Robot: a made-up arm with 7 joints.
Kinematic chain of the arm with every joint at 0, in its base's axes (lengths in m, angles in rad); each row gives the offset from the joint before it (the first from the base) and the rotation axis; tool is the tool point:
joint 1: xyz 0 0 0.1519 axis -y
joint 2: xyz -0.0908 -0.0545 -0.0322 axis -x
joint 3: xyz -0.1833 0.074 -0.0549 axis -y
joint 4: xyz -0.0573 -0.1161 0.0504 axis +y
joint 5: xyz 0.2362 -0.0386 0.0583 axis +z
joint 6: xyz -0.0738 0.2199 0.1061 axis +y
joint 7: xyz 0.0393 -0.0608 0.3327 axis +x
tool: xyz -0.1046 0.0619 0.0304
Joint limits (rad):
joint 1: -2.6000..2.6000
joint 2: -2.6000..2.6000
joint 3: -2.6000..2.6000
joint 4: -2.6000..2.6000
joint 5: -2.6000..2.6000
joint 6: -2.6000..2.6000
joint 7: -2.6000..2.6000
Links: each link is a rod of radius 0.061 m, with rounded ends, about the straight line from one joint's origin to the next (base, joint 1, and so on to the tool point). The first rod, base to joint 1, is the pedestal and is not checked.
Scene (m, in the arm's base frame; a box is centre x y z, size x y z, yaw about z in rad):
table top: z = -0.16
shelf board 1: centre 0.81 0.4 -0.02 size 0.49 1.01 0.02 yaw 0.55
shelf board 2: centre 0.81 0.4 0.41 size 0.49 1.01 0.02 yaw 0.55
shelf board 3: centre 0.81 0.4 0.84 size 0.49 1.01 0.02 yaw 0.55
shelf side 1: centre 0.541 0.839 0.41 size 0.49 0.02 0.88 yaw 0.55
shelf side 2: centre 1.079 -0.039 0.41 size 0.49 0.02 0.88 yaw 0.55
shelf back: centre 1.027 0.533 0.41 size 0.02 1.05 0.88 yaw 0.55
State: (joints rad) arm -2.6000 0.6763 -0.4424 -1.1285 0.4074 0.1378 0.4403
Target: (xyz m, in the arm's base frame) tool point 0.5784 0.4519 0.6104
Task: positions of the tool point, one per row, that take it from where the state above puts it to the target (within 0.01 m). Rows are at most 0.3 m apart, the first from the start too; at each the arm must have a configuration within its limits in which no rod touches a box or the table.
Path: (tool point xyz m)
1: 0.5869 0.2941 0.2058
2: 0.5130 0.2444 0.2027
3: 0.4453 0.1725 0.1945
4: 0.5788 0.0327 0.4006
5: 0.5849 -0.0774 0.5971
6: 0.5120 -0.0468 0.7404
7: 0.4260 0.1192 0.7576
8: 0.3423 0.3072 0.6104
9: 0.4031 0.3583 0.6159
10: 0.4645 0.4001 0.6159
11: 0.5239 0.4314 0.6134
12: 0.5784 0.4519 0.6104

